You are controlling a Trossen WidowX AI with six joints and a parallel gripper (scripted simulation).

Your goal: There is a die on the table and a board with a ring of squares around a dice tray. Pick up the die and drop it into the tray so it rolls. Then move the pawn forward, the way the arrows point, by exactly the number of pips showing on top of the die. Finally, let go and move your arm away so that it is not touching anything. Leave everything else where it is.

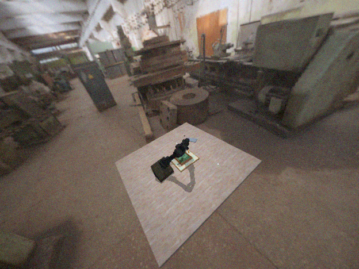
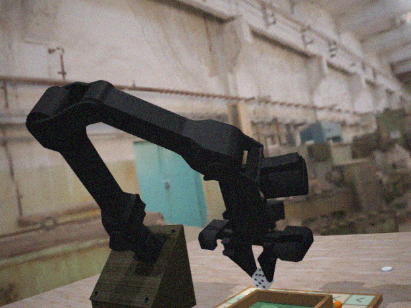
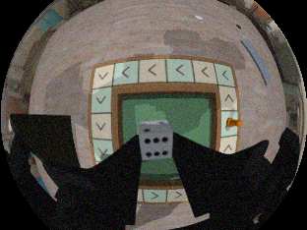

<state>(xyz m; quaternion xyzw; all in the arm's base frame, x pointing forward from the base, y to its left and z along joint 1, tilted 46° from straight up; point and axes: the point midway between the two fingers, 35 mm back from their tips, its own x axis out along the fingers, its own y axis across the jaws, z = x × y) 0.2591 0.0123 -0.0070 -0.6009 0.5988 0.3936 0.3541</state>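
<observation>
Now: gripper tip 130 mm short of the orange pawn, 50 mm above it and 10 mm to the right of it. The rest, counted from my gripper tip: grey-blue card (320 mm ahead, 190 mm to the left, 70 mm below); then white die (right at my gripper tip).
</observation>
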